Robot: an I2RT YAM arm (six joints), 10 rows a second.
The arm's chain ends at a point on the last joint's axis. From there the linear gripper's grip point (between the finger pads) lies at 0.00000 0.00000 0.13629 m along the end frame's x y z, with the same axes.
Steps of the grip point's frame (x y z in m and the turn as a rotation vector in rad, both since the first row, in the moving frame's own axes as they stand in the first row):
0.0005 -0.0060 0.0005 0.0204 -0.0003 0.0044
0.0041 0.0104 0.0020 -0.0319 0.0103 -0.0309
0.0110 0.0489 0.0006 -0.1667 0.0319 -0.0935
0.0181 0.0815 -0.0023 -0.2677 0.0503 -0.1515
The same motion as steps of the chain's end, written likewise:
0.0005 -0.0032 0.0005 0.0204 -0.0003 0.0044
0.0026 0.0061 0.0021 -0.0319 0.0103 -0.0309
0.0056 0.0265 0.0026 -0.1667 0.0319 -0.0935
0.0086 0.0461 0.0027 -0.2677 0.0503 -0.1515

